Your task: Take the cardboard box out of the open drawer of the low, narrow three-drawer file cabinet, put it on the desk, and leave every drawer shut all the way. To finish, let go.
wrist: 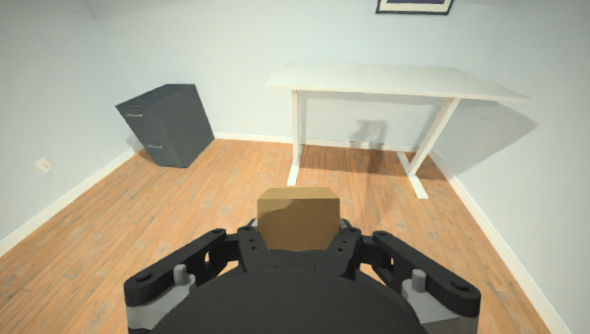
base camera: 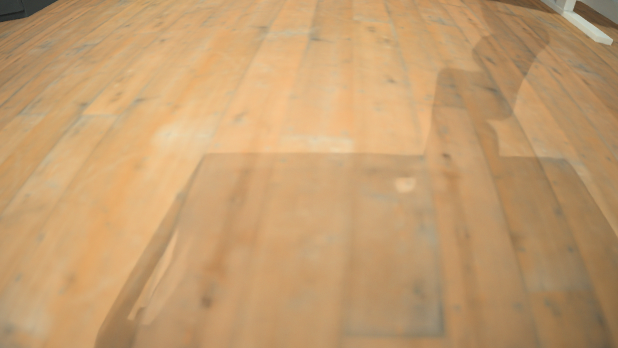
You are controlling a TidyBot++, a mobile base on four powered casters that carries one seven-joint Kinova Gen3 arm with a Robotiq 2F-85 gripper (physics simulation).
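Observation:
The cardboard box is brown and sits between the fingertips in the wrist view. My gripper is shut on it and holds it in front of the palm, clear of the desk. The white desk stands against the far wall, ahead and right of centre. Its left foot shows at the top right of the base view. The low three-drawer file cabinet with the open drawer cannot be made out in these views, so the state of its drawers is hidden.
A dark grey cabinet with two visible handles stands left of the desk, its visible drawers flush. A wall runs along the right. A framed picture hangs above the desk. Shadows lie on the wooden floor.

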